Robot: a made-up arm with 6 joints.
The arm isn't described. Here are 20 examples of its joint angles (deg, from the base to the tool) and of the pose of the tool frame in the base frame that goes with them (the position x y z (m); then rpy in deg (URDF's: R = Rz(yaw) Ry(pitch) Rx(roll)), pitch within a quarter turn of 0, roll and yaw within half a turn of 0).
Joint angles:
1: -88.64 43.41 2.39 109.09 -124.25 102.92
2: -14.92 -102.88 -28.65 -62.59 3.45 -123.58
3: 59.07 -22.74 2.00 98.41 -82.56 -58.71
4: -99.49 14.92 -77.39 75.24 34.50 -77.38
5: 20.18 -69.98 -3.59 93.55 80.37 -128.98
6: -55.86 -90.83 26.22 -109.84 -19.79 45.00
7: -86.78 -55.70 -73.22 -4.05 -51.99 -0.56
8: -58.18 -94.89 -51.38 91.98 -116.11 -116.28
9: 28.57 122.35 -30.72 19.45 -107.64 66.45
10: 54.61 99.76 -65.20 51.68 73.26 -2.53
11: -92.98 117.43 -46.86 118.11 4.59 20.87
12: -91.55 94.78 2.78 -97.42 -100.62 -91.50
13: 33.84 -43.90 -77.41 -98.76 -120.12 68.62
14: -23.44 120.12 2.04 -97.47 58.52 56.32
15: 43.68 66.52 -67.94 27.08 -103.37 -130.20
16: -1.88 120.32 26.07 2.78 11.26 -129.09
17: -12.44 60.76 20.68 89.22 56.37 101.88
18: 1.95 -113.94 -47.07 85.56 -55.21 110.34
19: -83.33 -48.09 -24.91 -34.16 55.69 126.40
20: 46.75 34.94 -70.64 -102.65 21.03 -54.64
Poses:
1: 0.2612 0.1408 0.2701 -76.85 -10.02 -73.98
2: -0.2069 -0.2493 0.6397 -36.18 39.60 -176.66
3: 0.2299 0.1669 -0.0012 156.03 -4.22 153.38
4: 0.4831 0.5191 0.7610 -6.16 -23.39 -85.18
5: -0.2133 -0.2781 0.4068 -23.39 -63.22 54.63
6: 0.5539 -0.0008 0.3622 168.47 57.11 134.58
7: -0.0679 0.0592 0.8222 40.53 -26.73 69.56
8: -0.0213 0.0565 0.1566 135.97 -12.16 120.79
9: 0.1777 0.1905 0.5931 9.09 -0.26 0.20
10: -0.1822 0.0641 0.5377 106.63 10.99 -22.77
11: 0.4433 -0.2316 -0.0046 -149.10 -63.37 13.38
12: 0.2670 0.1217 0.5964 -51.37 9.16 -63.69
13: -0.3643 -0.1598 0.3064 109.45 -34.86 -99.53
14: -0.1370 -0.0725 0.4754 -36.91 47.59 69.10
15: -0.0347 0.1805 0.0984 167.29 7.54 109.86
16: 0.3463 -0.1714 0.3374 -114.61 -10.68 -119.61
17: 0.0364 -0.0890 0.1910 175.38 -62.13 -111.51
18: 0.2208 -0.2084 0.3389 55.69 -50.03 -172.07
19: 0.0259 0.1932 0.5299 -55.38 74.92 103.74
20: -0.3214 0.5481 0.4469 88.84 52.16 -172.10
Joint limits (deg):
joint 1: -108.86..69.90
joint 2: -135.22..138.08
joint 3: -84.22..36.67
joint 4: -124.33..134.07
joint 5: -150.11..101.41
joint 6: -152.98..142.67
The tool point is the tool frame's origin. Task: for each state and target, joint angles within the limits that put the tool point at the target. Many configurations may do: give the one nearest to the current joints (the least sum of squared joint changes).
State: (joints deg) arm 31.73 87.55 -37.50 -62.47 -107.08 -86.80
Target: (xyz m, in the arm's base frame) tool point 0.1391 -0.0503 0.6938
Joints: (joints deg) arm 30.10 91.94 -17.66 -96.75 -81.71 -57.63
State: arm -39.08 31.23 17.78 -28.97 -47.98 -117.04
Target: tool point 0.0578 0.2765 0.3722
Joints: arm -35.73 26.86 8.90 -29.54 -50.50 -114.72
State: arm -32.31 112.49 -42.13 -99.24 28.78 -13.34
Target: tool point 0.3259 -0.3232 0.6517
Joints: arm -22.85 117.76 -33.19 -52.33 2.36 -24.52
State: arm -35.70 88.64 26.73 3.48 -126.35 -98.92
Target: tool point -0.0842 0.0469 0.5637
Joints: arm -48.73 85.80 6.10 41.76 -150.11 -152.98
